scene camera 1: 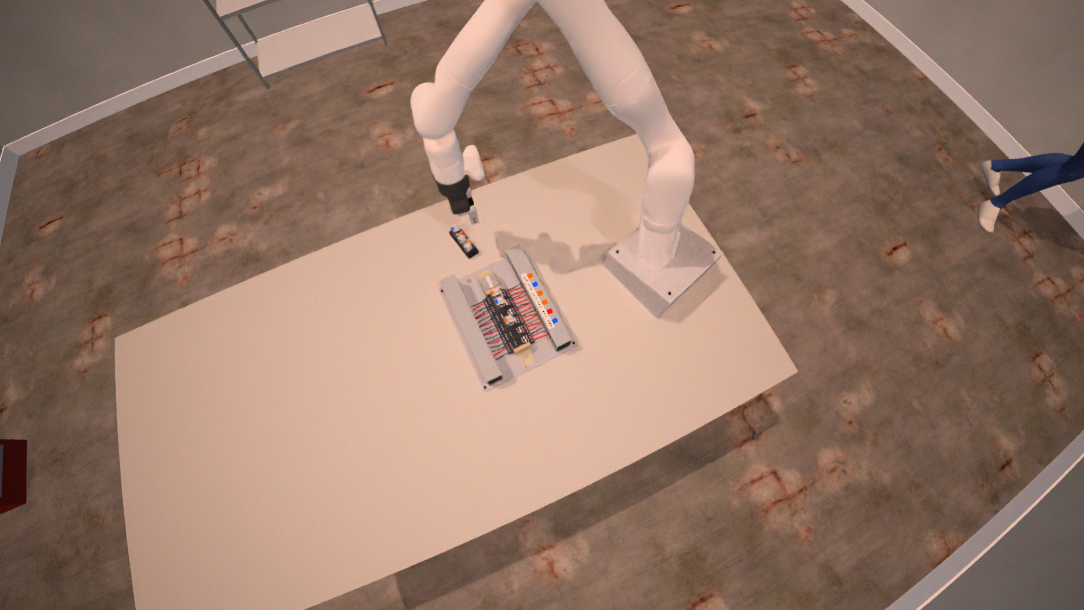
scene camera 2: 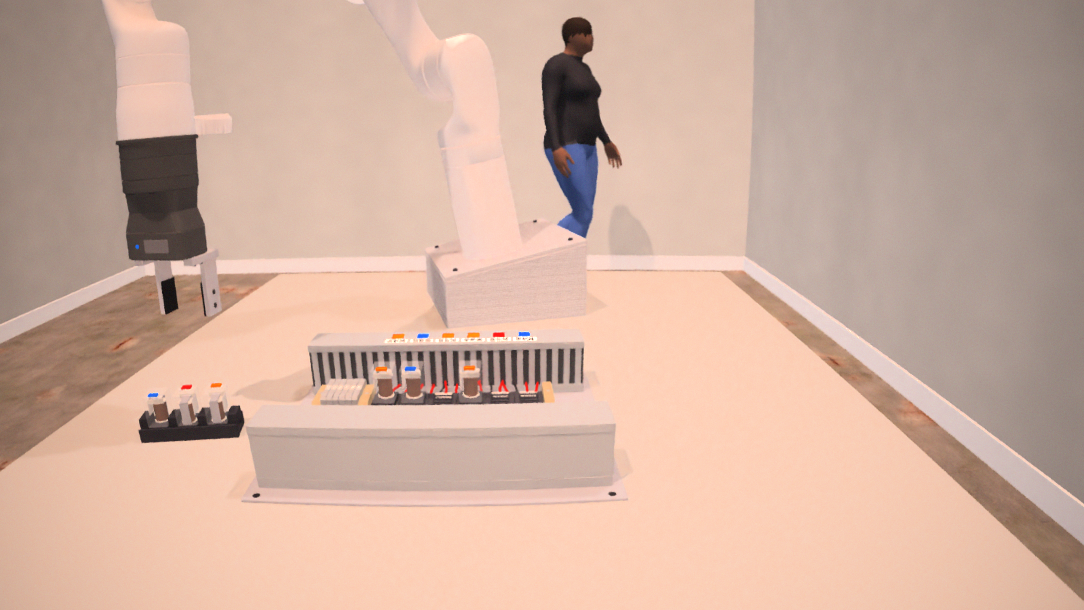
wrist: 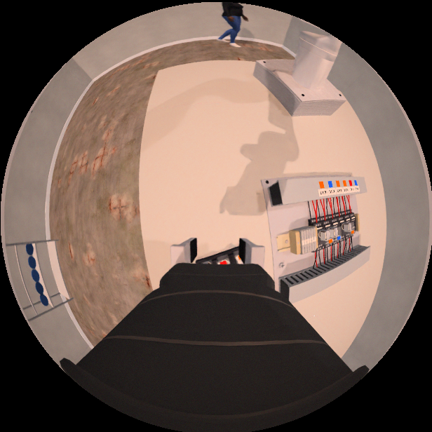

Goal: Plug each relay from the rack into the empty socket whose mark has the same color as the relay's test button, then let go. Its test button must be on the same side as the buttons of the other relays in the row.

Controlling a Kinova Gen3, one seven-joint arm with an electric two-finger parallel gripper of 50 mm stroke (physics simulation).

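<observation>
My gripper is open and empty, pointing down, well above the table and the black rack. The rack holds a blue-button relay, a red-button relay and an orange-button relay. The gripper's body hides part of the rack in the wrist view. In the socket row, relays with orange, blue and orange buttons stand upright. Empty sockets have an orange mark, a red mark and a blue mark. The row's buttons face away from the marked duct.
The near grey duct and the marked duct flank the sockets. Pale terminal blocks stand at the row's rack-side end. The arm's base stands behind the panel. A person stands beyond the table.
</observation>
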